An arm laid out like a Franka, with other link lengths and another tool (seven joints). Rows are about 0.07 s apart.
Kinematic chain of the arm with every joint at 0, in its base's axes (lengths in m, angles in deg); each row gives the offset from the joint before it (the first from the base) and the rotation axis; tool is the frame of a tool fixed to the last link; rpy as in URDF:
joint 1: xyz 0 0 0.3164 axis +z
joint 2: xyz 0 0 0 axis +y
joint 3: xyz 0 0 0.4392 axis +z
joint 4: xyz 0.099 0 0 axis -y
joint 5: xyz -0.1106 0 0.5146 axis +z
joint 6: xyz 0 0 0 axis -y
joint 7: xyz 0.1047 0 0 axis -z
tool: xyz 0.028 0 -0.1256 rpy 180 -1.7 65.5
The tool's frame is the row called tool.
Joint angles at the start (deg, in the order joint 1, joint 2, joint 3, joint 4, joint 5, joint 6, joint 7):
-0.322, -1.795, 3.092, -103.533, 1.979, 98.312, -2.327
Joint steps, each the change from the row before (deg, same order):
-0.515, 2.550, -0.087, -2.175, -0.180, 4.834, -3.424
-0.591, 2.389, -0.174, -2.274, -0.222, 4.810, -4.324
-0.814, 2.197, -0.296, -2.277, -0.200, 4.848, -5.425
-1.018, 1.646, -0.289, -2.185, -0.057, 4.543, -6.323
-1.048, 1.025, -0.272, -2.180, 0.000, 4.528, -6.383
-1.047, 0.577, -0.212, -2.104, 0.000, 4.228, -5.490
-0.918, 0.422, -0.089, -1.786, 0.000, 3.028, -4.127
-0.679, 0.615, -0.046, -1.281, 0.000, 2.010, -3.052
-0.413, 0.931, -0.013, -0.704, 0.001, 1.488, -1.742
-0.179, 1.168, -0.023, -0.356, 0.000, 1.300, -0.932
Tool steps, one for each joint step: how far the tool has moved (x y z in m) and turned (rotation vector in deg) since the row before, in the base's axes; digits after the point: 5 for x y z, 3 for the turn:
0.01859, -0.00680, -0.04726, 0.133, -0.214, 2.705
0.01361, -0.00884, -0.04687, 0.113, -0.274, 3.483
0.00915, -0.01307, -0.04442, 0.137, -0.521, 4.262
0.00371, -0.01524, -0.03644, 0.200, -0.874, 4.931
-0.00044, -0.01536, -0.02762, 0.062, -1.480, 4.961
-0.00333, -0.01483, -0.02098, -0.156, -1.668, 4.141
-0.00521, -0.01177, -0.01784, -0.195, -0.901, 3.057
-0.00444, -0.00833, -0.01717, -0.123, -0.171, 2.286
-0.00155, -0.00504, -0.01641, -0.037, 0.113, 1.284
0.00050, -0.00253, -0.01637, 0.005, 0.204, 0.702

